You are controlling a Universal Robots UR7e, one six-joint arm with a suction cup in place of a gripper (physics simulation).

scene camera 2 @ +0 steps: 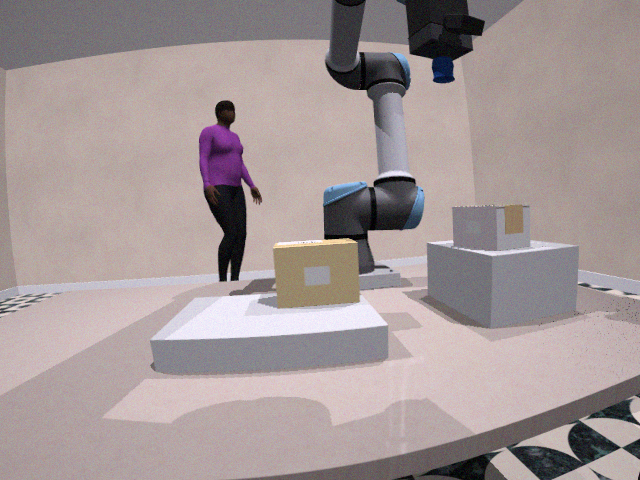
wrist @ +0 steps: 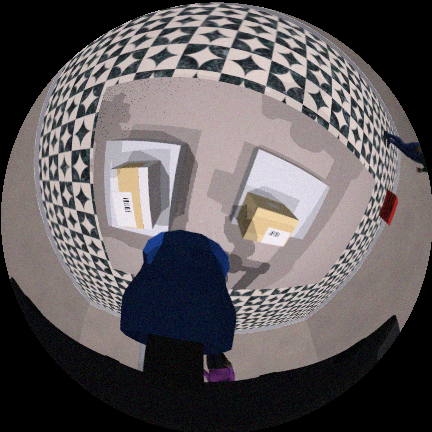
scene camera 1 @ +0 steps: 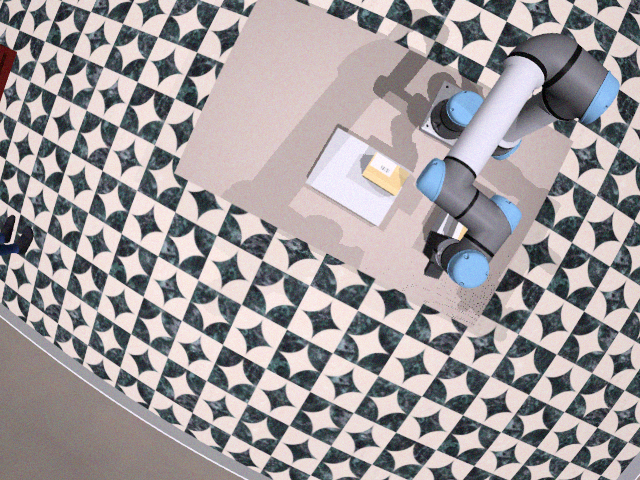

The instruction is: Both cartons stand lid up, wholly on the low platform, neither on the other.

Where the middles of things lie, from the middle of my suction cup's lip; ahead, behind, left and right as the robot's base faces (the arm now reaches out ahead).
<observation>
My suction cup is now 35 cm above the taller block (scene camera 2: pixel 495 288), 17 cm to the right of it and 7 cm past it. Also, from my suction cup: low platform (scene camera 2: pixel 249 332) 39 cm below, 27 cm to the right, 12 cm behind.
</observation>
